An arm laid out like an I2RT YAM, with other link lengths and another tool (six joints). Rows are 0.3 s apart.
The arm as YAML. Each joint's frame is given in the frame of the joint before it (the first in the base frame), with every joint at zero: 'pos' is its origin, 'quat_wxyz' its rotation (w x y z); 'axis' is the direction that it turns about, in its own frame. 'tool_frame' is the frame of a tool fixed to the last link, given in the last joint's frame.
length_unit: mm
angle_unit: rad
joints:
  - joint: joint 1
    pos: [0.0, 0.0, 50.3]
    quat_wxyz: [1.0, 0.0, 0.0, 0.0]
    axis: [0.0, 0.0, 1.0]
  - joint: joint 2
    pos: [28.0, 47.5, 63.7]
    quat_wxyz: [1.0, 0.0, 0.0, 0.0]
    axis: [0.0, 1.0, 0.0]
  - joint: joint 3
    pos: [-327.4, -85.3, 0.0]
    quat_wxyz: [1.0, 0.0, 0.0, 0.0]
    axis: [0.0, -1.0, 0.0]
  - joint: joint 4
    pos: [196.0, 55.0, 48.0]
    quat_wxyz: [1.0, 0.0, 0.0, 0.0]
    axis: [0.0, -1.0, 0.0]
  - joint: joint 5
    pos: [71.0, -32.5, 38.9]
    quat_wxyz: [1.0, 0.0, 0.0, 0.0]
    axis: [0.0, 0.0, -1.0]
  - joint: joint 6
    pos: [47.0, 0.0, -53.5]
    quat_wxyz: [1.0, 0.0, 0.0, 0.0]
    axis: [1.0, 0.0, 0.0]
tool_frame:
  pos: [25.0, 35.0, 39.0]
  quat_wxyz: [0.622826, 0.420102, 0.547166, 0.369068]
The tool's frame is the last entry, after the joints.
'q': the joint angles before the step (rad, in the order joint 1, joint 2, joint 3, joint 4, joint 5, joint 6). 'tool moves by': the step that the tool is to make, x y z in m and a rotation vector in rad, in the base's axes. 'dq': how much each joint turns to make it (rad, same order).
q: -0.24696 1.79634 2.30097 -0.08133 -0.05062 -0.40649
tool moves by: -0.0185 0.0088 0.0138 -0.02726 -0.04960 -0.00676
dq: 0.01209 -0.03679 0.00006 0.01686 0.01060 -0.02140
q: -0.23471 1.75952 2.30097 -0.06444 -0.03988 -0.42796
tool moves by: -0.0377 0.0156 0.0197 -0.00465 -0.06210 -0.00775
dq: 0.02765 -0.08769 -0.03265 0.00637 0.03533 -0.00928
